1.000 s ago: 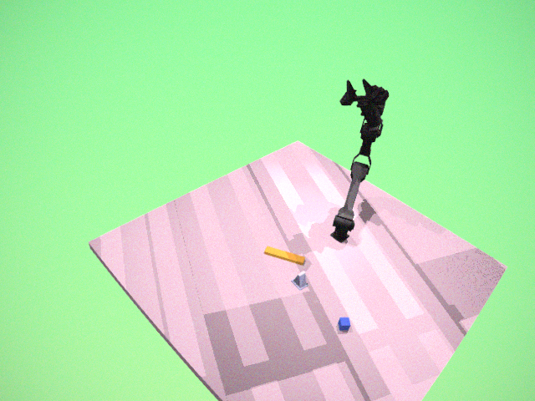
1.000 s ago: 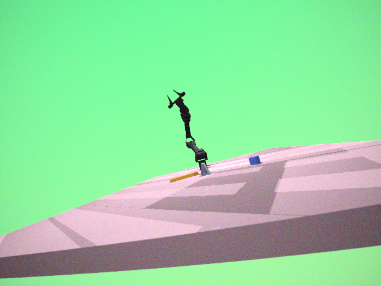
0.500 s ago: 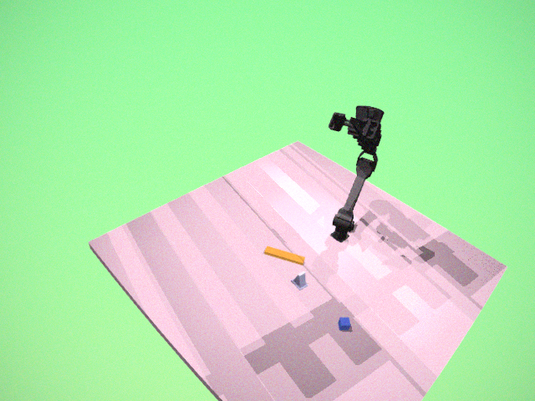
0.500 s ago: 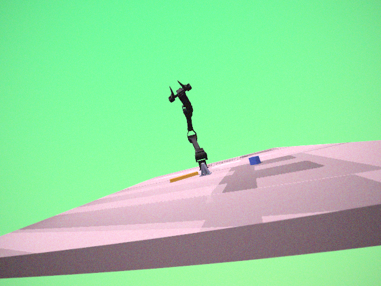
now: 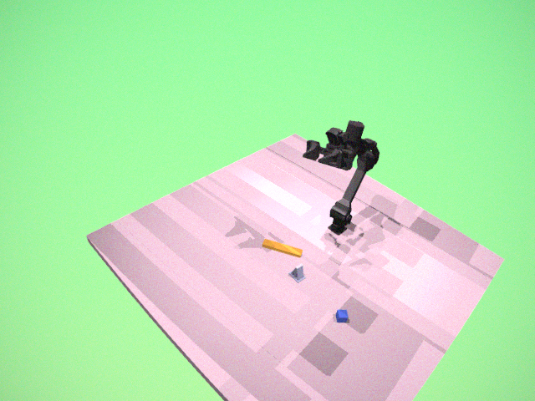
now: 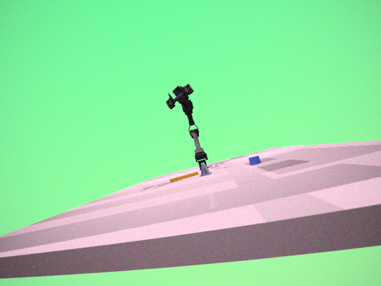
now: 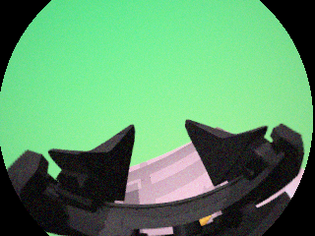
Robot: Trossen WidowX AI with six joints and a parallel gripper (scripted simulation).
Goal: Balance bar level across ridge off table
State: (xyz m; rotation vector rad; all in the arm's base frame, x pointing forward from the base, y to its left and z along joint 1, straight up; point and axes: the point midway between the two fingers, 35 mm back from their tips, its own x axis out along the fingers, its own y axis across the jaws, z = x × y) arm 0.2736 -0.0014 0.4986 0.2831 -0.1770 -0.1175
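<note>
My gripper tip is now 3 cm past the orange bar, 7 cm to the left of it and 50 cm above it. The rest, counted from my gripper tip: small blue cube 5 cm ahead, 30 cm to the left, 49 cm below.
</note>
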